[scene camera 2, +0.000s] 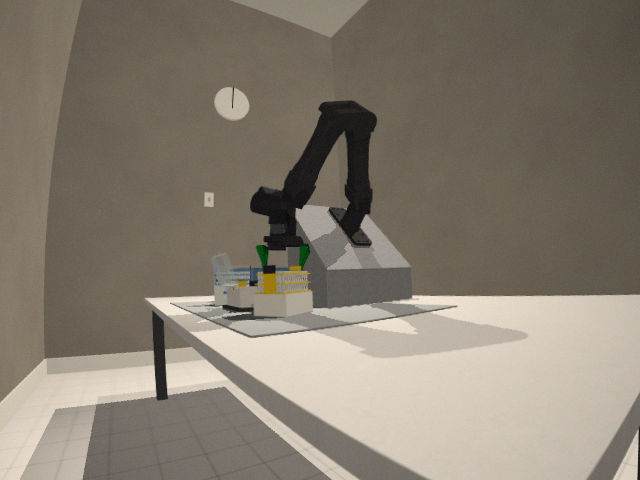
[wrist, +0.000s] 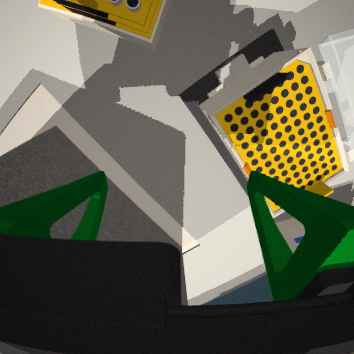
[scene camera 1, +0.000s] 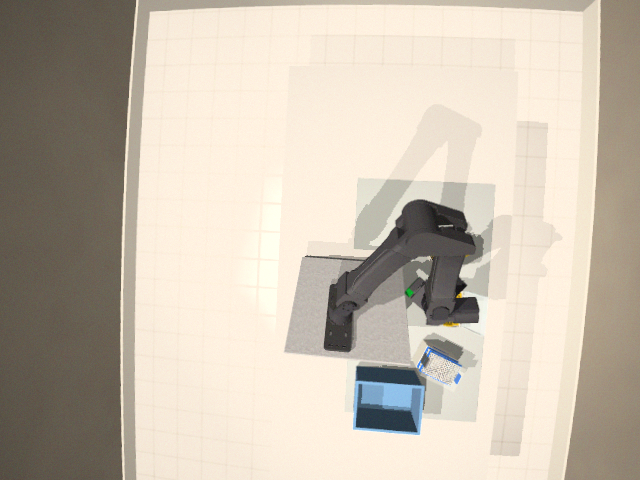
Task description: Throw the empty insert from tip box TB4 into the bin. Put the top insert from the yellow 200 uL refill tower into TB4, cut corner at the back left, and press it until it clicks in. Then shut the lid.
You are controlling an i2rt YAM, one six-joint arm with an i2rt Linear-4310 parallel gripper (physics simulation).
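Tip box TB4 point(wrist: 336, 142) point(scene camera 2: 238, 296) is a white box with its clear lid point(wrist: 342, 65) open. A yellow insert point(wrist: 285, 125) with empty dark holes sits in it. In the top view the arm hides most of the box. The yellow refill tower point(wrist: 142, 22) point(scene camera 2: 284, 289), a white base with stacked yellow inserts of tips, is cut off at the upper left of the wrist view. The blue bin point(scene camera 1: 390, 395) point(wrist: 235, 296) is below the robot's plinth in the top view. My gripper point(wrist: 176, 178) point(scene camera 2: 284, 266) is open and empty; its right finger overlaps TB4's near corner in the wrist view.
A white box with blue-edged racks of tips point(scene camera 1: 440, 367) point(scene camera 2: 232, 276) stands between TB4 and the bin. The grey sloped plinth point(scene camera 1: 305, 310) point(scene camera 2: 361, 286) carries the arm. A pale green mat point(scene camera 1: 377, 198) point(scene camera 2: 253, 330) lies under the boxes.
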